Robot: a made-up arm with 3 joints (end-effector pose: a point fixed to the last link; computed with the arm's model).
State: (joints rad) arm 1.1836 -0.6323 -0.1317
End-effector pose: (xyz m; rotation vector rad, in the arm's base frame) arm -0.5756 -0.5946 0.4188 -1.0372 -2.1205 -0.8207
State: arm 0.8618 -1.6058 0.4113
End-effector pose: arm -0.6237 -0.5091 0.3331 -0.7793 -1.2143 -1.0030
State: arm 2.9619 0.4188 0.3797
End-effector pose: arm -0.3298 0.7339 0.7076 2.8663 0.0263 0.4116
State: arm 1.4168 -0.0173 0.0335
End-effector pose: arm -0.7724 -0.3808 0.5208 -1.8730 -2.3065 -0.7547
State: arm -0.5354 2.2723 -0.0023
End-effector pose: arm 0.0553 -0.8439 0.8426 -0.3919 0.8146 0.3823
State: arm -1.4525 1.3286 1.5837
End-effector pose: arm 0.5248 0.2237 0.7186 1.8494 -1.1371 -2.0717
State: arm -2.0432 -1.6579 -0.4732
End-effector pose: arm 0.5675 0.4525 0.5411 1.0145 -0.4500 2.1673
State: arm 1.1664 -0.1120 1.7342
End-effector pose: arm -0.3876 -0.0128 0.1657 1.6380 0.6674 1.7444
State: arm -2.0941 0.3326 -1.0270
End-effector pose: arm -0.0569 0.4265 1.1966 -1.8518 0.5156 -1.0972
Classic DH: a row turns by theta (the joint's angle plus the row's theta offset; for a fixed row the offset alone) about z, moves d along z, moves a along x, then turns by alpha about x. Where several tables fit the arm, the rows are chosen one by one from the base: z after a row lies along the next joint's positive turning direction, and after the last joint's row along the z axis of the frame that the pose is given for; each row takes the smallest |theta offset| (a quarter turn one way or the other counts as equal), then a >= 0, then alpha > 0; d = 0 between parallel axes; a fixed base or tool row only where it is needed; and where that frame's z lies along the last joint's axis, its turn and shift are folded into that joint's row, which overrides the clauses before.
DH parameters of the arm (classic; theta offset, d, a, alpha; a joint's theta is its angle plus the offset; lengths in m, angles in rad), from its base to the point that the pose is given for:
base (fixed): -1.3943 0.5414 0.0238 -2.7734
joint 1: -1.4059 -0.1371 -0.0263 -1.634
joint 2: 0.8501 0.3207 0.0825 1.446
joint 3: -1.5243 0.25 -0.4309 1.2159
tool (fixed): -1.704 -0.2016 0 0

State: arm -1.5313 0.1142 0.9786
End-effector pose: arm 0.7102 -0.0756 0.7575 1.4882 -2.3925 -0.5266
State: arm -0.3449 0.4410 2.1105
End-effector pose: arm 0.2384 -0.2611 0.3316 0.0622 1.5477 2.5343
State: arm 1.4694 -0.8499 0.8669
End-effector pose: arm -0.7406 0.0644 0.3264 -1.9497 -1.0316 -1.7469
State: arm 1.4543 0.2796 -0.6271
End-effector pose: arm -0.6783 -0.4314 0.8363 -1.5836 -2.3796 0.1617
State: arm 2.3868 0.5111 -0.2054
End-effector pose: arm -0.7510 0.3491 0.8007 -2.7557 -1.2532 -0.2250
